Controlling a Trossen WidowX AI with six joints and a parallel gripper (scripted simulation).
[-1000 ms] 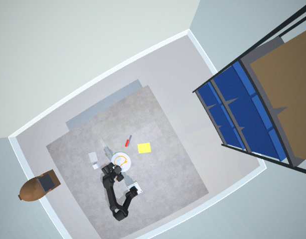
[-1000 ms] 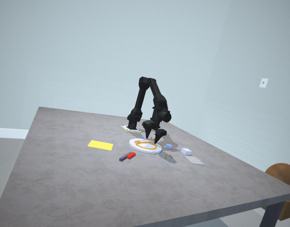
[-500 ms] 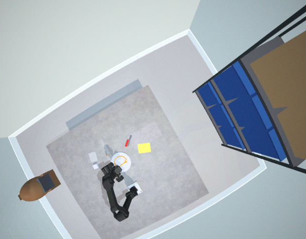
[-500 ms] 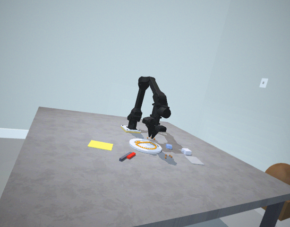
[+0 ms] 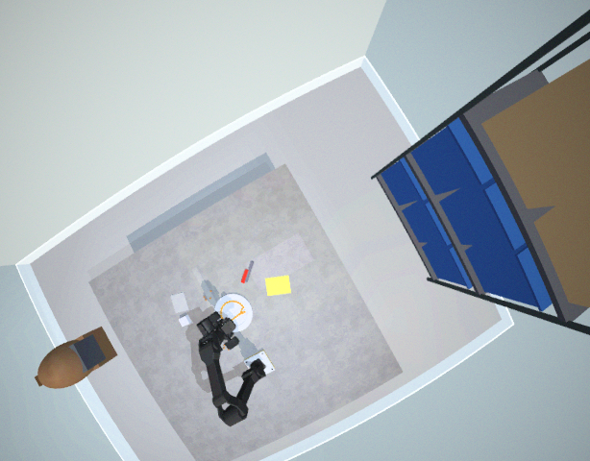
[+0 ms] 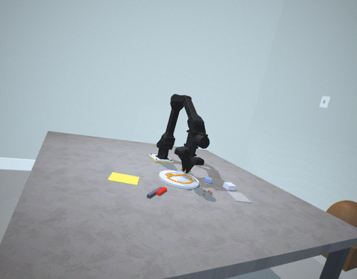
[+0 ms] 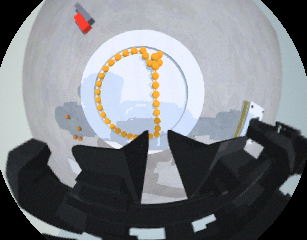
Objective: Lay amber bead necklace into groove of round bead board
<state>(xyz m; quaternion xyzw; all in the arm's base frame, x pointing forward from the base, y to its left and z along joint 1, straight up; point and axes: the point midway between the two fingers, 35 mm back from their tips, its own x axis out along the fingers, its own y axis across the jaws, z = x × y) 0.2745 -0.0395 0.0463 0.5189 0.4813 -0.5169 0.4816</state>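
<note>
Now: gripper tip 2 cm short of the round white bead board, 5 cm to the left of it and 2 cm above it. Also, from my gripper tip: white block: 15 cm ahead, 18 cm to the left, 2 cm below; then blue block: 6 cm ahead, 12 cm to the left, 2 cm below; then grey tool: 13 cm ahead, 24 cm to the right, 2 cm below.
</note>
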